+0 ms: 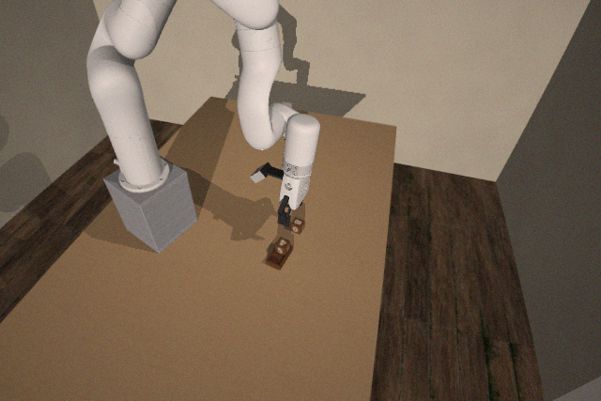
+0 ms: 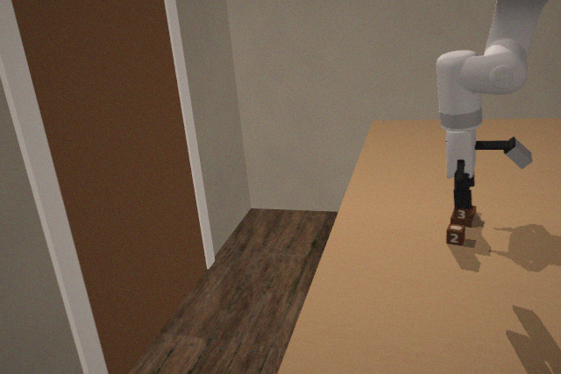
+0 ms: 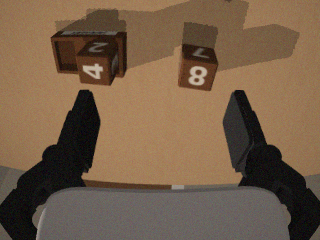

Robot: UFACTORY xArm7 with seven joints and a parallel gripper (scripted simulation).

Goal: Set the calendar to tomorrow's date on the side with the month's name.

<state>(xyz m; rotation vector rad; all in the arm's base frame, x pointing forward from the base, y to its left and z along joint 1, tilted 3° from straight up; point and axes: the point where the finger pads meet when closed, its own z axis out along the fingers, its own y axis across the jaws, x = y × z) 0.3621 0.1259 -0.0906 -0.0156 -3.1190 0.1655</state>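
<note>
My hand is 8 cm above the digit cube, 3 cm to the right of it and 1 cm short of it. Also, from my hand: brown calendar tray 9 cm below, 8 cm to the right.
</note>
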